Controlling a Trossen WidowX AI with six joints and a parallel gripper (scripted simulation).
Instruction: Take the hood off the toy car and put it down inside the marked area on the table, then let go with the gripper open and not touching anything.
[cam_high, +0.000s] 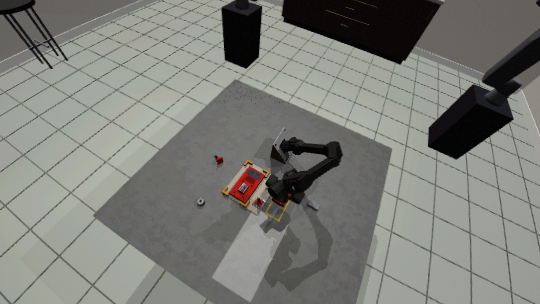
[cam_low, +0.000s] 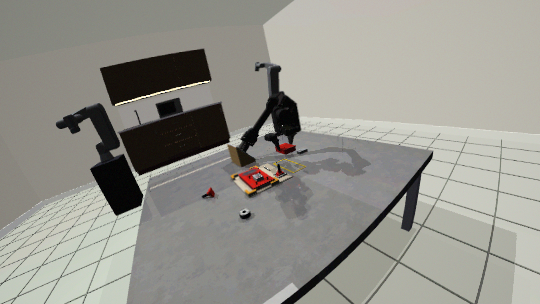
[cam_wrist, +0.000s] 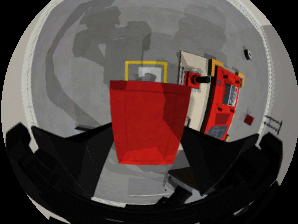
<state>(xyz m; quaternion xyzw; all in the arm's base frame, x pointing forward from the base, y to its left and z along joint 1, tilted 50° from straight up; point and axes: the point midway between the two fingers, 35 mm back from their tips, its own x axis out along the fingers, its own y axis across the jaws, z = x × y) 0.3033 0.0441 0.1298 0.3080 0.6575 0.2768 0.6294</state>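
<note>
My gripper tip is 60 mm short of the black peg, 100 mm to the left of it and 60 mm above it. Round my gripper tip: red hood: 10 mm above; dark wheel: 210 mm ahead, 360 mm to the right, 90 mm below.
</note>
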